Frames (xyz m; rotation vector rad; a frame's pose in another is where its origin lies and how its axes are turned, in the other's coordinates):
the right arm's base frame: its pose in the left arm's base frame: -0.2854 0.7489 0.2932 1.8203 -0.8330 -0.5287
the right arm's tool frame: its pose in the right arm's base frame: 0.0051 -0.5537 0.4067 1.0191 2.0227 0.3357
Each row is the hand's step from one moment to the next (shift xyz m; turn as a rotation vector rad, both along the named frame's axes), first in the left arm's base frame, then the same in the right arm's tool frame.
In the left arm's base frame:
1: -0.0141 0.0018 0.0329 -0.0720 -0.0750 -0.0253
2: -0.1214 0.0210 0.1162 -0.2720 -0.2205 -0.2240
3: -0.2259 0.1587 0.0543 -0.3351 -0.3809 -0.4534
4: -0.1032 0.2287 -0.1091 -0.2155 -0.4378 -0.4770
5: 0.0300 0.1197 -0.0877 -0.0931 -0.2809 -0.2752
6: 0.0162 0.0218 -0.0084 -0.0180 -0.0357 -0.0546
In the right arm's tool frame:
1: 0.0316 0.0141 -0.0093 -0.0489 0.0724 -0.0617
2: 0.1223 0.0514 -0.1052 -0.2761 0.1673 -0.2618
3: 0.1292 -0.0747 -0.2386 -0.5464 0.2354 -0.3302
4: 0.0010 -0.2264 -0.1537 -0.5990 0.2526 -0.2076
5: -0.0329 -0.1478 -0.0028 -0.3592 0.1647 -0.0847
6: 0.0002 -0.0262 0.0111 -0.0631 0.0146 -0.0196

